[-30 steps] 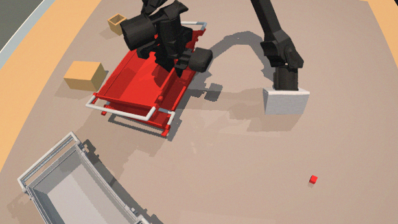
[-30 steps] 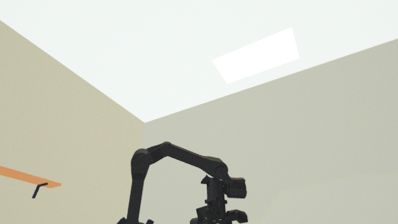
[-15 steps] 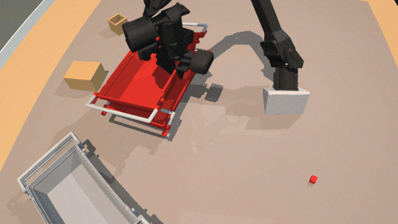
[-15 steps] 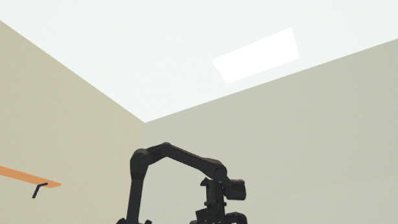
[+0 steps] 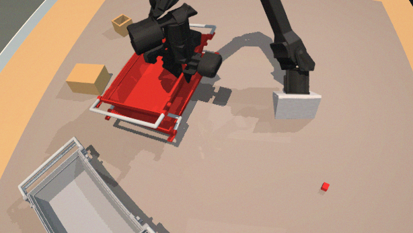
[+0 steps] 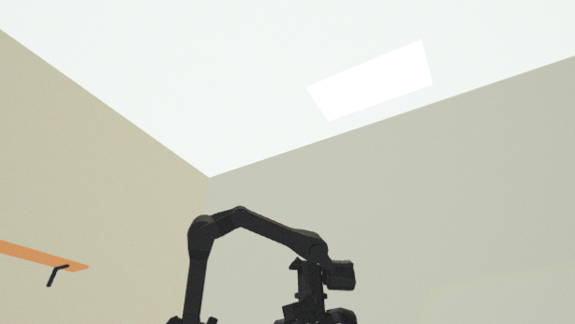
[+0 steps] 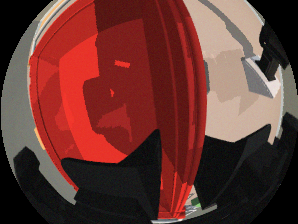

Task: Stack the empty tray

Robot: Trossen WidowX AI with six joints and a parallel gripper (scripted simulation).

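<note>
Right now the red tray is 8 cm ahead of my gripper tip, 2 cm to the right of it and 3 cm above it. Round my gripper tip: small red cube 38 cm behind, 22 cm to the left, 9 cm below.
</note>
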